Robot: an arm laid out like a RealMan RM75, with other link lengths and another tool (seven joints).
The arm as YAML. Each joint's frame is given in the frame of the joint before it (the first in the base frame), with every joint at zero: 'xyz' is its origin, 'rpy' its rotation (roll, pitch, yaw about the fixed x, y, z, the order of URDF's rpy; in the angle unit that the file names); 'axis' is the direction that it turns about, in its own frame. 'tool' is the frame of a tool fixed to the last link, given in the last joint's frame.
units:
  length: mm
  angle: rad
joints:
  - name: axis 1
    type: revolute
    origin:
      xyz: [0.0, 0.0, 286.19]
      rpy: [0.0, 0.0, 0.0]
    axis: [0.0, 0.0, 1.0]
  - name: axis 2
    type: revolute
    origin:
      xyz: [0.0, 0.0, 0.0]
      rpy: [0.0, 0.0, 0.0]
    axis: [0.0, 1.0, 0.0]
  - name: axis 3
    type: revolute
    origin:
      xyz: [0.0, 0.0, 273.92]
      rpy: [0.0, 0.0, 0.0]
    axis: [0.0, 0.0, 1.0]
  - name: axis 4
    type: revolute
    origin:
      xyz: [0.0, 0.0, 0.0]
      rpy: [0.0, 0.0, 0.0]
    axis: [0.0, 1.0, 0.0]
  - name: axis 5
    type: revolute
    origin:
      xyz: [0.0, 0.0, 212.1]
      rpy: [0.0, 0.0, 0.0]
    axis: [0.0, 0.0, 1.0]
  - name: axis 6
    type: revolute
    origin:
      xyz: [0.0, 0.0, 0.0]
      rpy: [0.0, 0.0, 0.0]
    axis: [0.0, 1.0, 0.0]
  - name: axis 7
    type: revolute
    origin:
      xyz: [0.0, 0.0, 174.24]
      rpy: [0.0, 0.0, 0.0]
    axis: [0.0, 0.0, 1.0]
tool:
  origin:
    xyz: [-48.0, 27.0, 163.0]
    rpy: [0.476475, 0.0, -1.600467]
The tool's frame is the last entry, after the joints.
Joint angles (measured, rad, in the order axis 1, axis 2, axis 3, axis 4, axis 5, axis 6, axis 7), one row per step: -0.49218 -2.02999 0.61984 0.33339 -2.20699 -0.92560 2.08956; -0.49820 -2.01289 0.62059 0.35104 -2.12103 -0.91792 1.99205; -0.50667 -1.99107 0.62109 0.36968 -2.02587 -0.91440 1.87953; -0.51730 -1.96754 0.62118 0.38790 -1.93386 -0.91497 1.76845; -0.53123 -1.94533 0.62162 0.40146 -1.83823 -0.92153 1.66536; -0.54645 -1.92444 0.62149 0.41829 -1.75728 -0.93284 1.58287; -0.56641 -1.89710 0.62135 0.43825 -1.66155 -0.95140 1.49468; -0.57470 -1.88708 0.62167 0.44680 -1.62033 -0.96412 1.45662; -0.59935 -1.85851 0.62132 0.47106 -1.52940 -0.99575 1.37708; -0.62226 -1.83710 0.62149 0.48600 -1.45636 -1.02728 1.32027; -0.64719 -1.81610 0.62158 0.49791 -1.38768 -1.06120 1.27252; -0.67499 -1.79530 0.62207 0.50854 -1.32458 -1.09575 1.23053
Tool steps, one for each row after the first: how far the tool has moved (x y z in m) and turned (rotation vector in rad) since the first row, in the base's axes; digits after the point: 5 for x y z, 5 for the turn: 0.00637 0.00090 -0.00619 -0.05263 -0.01643 -0.01506; 0.01304 0.00155 -0.01111 -0.11005 -0.03548 -0.02834; 0.01929 0.00224 -0.01391 -0.16447 -0.05230 -0.03778; 0.02577 0.00161 -0.01999 -0.22552 -0.06140 -0.04586; 0.03308 0.00212 -0.02203 -0.27382 -0.05827 -0.05722; 0.04076 0.00231 -0.02312 -0.33063 -0.04200 -0.06982; 0.04479 0.00117 -0.02505 -0.35818 -0.03679 -0.07637; 0.05530 0.00116 -0.02386 -0.41356 -0.01079 -0.09510; 0.06420 -0.00063 -0.02587 -0.46455 0.01313 -0.11081; 0.07281 -0.00298 -0.02811 -0.51520 0.04087 -0.12642; 0.08206 -0.00495 -0.02951 -0.56311 0.07058 -0.14251
